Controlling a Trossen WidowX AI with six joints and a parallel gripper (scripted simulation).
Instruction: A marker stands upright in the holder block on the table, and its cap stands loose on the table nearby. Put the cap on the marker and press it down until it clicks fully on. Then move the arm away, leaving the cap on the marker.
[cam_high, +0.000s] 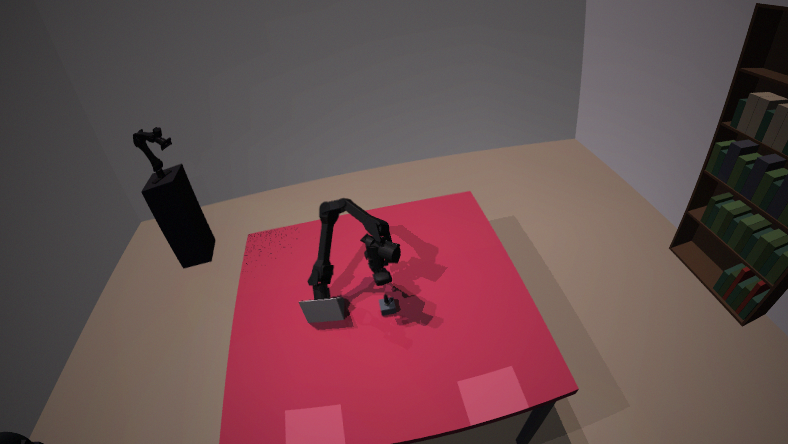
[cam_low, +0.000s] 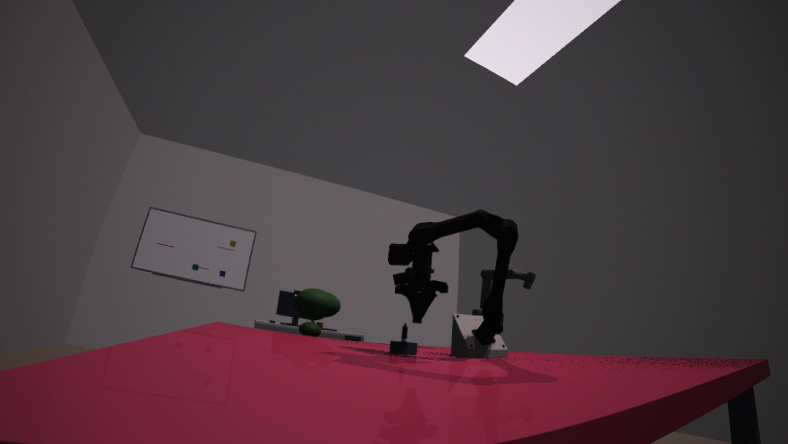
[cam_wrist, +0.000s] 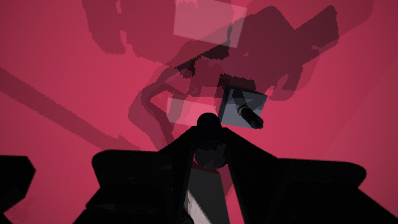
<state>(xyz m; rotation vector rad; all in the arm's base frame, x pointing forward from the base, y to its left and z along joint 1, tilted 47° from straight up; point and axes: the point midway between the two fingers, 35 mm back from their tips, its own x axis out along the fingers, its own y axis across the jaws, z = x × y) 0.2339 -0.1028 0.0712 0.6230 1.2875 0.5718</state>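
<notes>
My gripper tip is 90 mm above the small grey holder block and 60 mm to the left of it. The rest, counted from my gripper tip: dark cap (10 mm above).
</notes>
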